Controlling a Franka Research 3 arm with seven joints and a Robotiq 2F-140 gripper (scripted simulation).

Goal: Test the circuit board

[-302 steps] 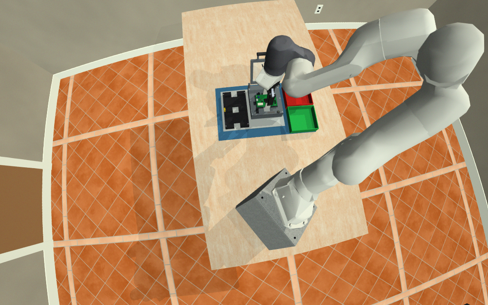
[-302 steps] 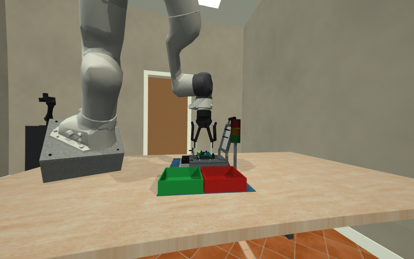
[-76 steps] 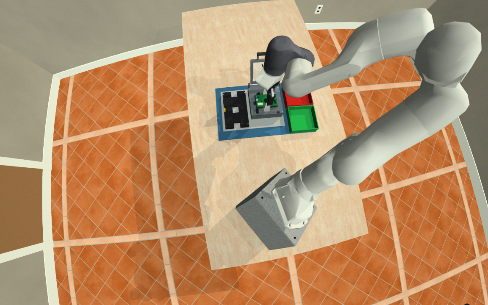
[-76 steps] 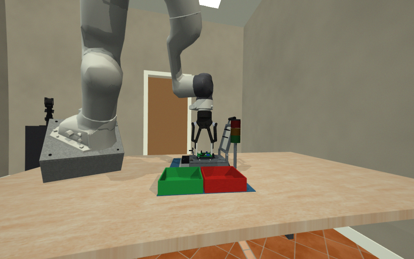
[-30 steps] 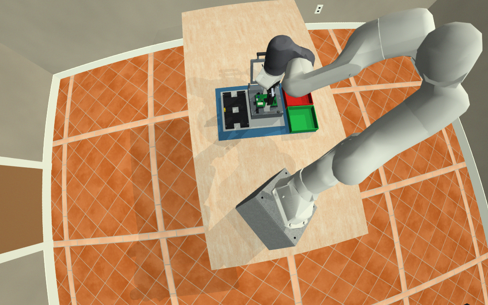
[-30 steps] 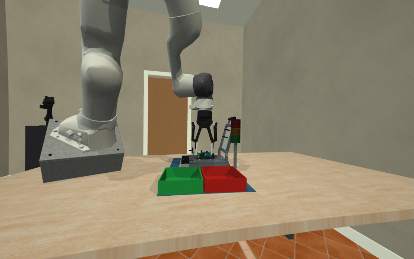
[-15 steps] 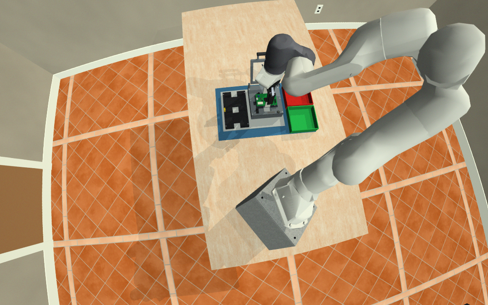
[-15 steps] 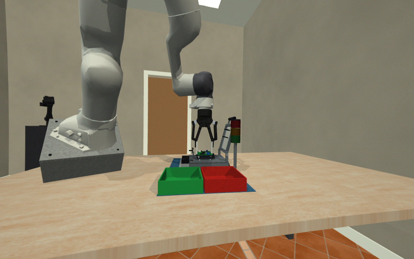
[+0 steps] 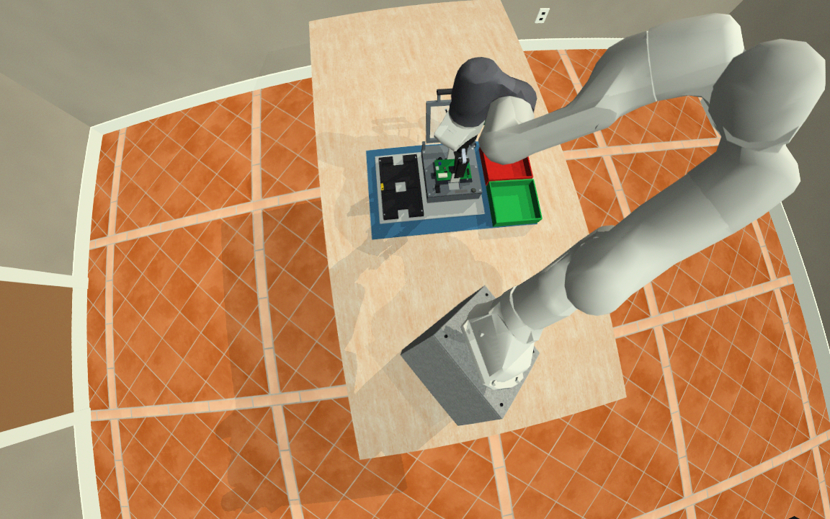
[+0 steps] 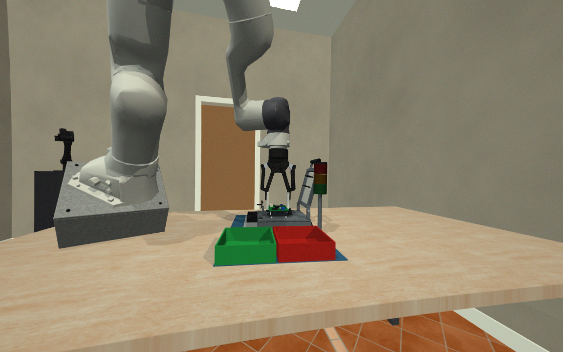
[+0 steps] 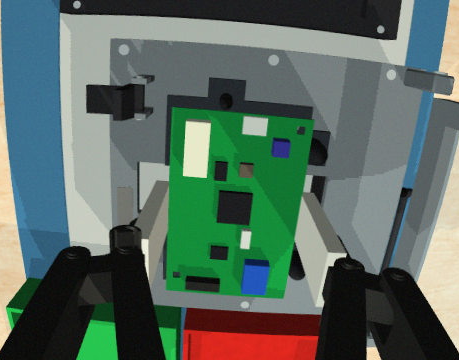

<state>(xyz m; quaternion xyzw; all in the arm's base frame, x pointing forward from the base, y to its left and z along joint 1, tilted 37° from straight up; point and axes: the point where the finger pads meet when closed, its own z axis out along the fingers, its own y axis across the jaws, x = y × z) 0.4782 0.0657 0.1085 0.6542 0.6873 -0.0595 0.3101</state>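
The green circuit board is 2 cm below my hand. From my hand the other things lie so: latch hook 6 cm to the left, 6 cm behind, 2 cm below; then tester plate 4 cm below, 1 cm to the left; then tester lid 12 cm ahead, 7 cm above, 1 cm to the right.
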